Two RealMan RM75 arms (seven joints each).
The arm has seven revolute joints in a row. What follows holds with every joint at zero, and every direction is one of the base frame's.
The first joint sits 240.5 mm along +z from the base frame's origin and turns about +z.
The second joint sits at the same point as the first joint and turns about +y.
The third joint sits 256 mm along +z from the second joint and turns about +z.
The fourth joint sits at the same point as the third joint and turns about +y.
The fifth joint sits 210 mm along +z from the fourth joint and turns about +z.
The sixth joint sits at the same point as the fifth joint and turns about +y.
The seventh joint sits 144 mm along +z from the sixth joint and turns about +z.
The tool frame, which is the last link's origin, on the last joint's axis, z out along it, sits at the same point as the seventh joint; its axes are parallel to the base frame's.
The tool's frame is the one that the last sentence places.
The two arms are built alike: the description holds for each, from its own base.
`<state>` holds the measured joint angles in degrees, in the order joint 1, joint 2, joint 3, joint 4, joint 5, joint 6, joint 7, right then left.
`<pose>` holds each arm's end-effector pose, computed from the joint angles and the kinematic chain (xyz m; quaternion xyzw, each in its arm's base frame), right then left.
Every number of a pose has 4 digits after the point. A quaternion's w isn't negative.
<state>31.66 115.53 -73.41 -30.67 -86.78 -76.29 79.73 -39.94 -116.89 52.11 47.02 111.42 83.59 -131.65</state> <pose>0.2325 0.3380 -0.0456 -0.9440 0.2111 0.2398 0.0823 -0.1795 0.3906 0.0150 -0.8578 -0.4609 -0.2221 0.0493</pose>
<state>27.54 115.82 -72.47 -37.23 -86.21 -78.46 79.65 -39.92 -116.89 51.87 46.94 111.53 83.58 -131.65</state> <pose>0.2308 0.3316 -0.0310 -0.9417 0.1887 0.2616 0.0961 -0.1803 0.3907 0.0154 -0.8568 -0.4623 -0.2228 0.0502</pose>
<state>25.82 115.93 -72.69 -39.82 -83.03 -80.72 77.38 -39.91 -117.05 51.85 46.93 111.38 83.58 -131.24</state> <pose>0.2235 0.3272 -0.0226 -0.9376 0.1603 0.2919 0.1003 -0.1796 0.3903 0.0145 -0.8579 -0.4595 -0.2245 0.0495</pose>
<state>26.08 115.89 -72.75 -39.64 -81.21 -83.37 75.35 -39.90 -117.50 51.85 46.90 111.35 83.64 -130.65</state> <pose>0.2162 0.3241 -0.0198 -0.9358 0.1373 0.3122 0.0892 -0.1782 0.3890 0.0114 -0.8596 -0.4560 -0.2258 0.0464</pose>
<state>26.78 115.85 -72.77 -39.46 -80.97 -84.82 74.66 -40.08 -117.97 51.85 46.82 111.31 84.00 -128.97</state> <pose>0.2108 0.3236 -0.0193 -0.9366 0.1234 0.3183 0.0785 -0.1754 0.3874 0.0078 -0.8666 -0.4428 -0.2263 0.0422</pose>
